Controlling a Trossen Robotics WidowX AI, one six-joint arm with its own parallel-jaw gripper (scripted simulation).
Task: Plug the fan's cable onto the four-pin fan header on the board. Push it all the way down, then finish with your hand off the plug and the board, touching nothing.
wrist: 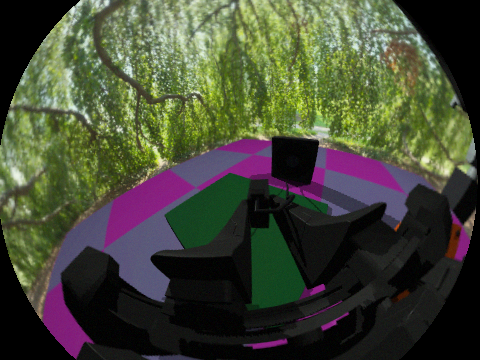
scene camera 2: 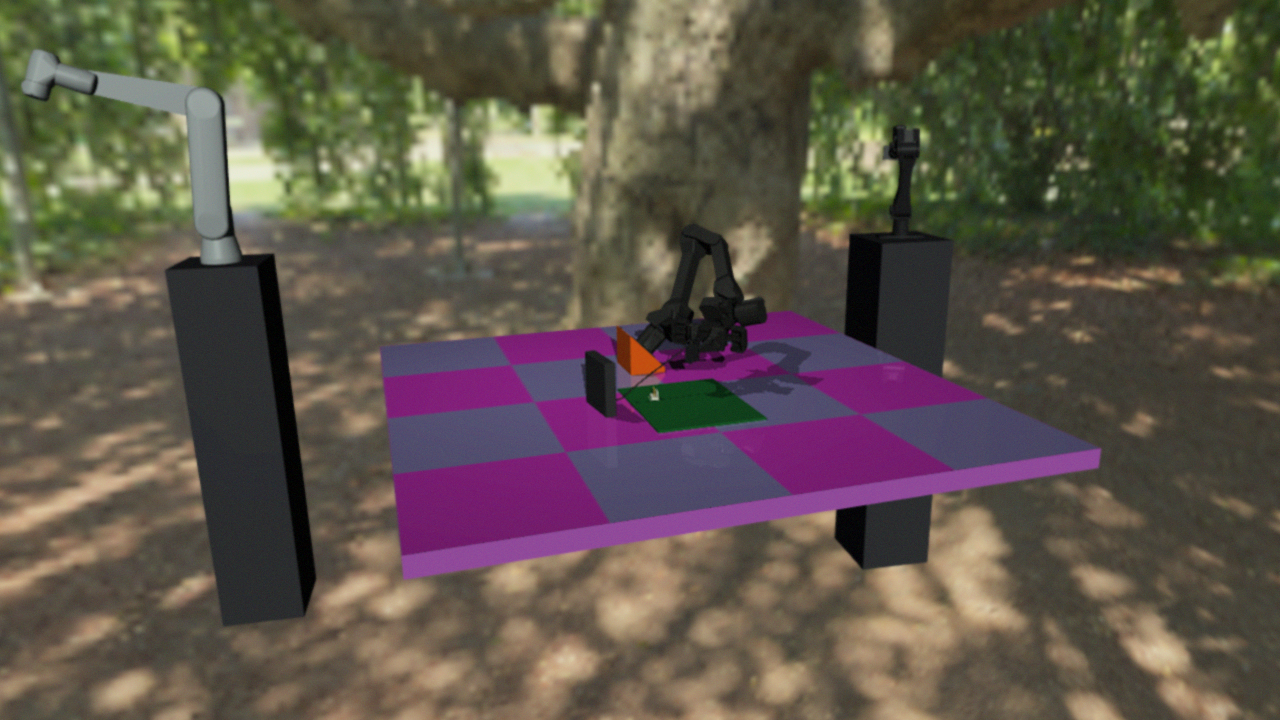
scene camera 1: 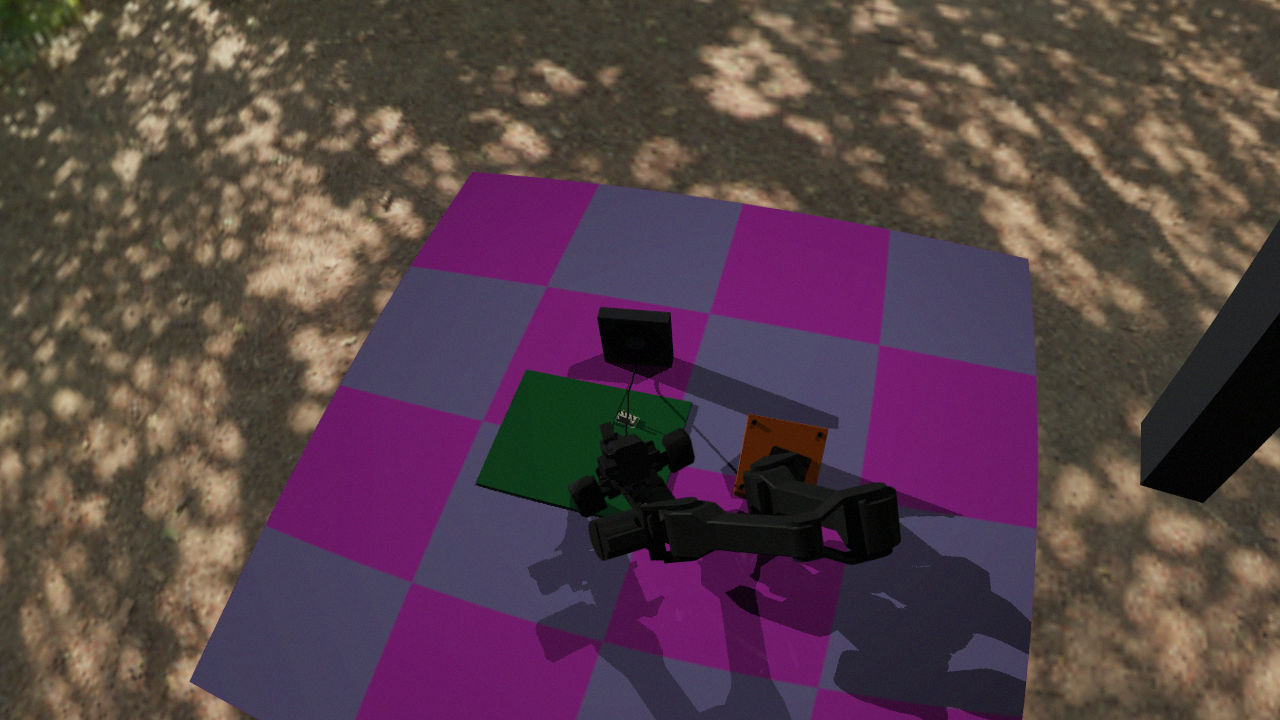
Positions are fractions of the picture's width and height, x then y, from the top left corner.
Note:
In view: my gripper (scene camera 2: 0.54, 0.49), a black fan (scene camera 1: 0.49, 0.47) and a green board (scene camera 1: 0.43, 0.61).
My gripper also shows in the wrist view (wrist: 0.54, 0.56). The black fan is seen too in the wrist view (wrist: 0.61, 0.43) and in scene camera 2 (scene camera 2: 0.47, 0.52). The green board also shows in the wrist view (wrist: 0.58, 0.78) and in scene camera 2 (scene camera 2: 0.54, 0.56).

